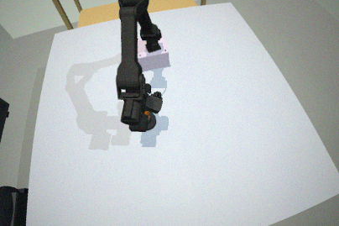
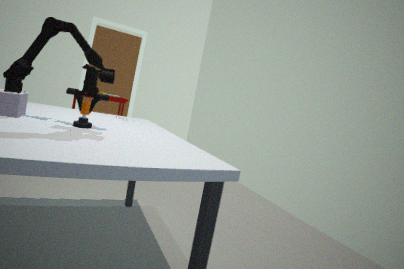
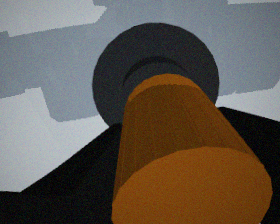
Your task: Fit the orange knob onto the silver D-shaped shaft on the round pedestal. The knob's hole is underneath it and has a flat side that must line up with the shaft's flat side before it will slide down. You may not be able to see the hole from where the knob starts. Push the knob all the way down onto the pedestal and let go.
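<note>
The round dark pedestal is 4 cm below my gripper tip. Round my gripper tip: orange knob 3 cm above.
</note>
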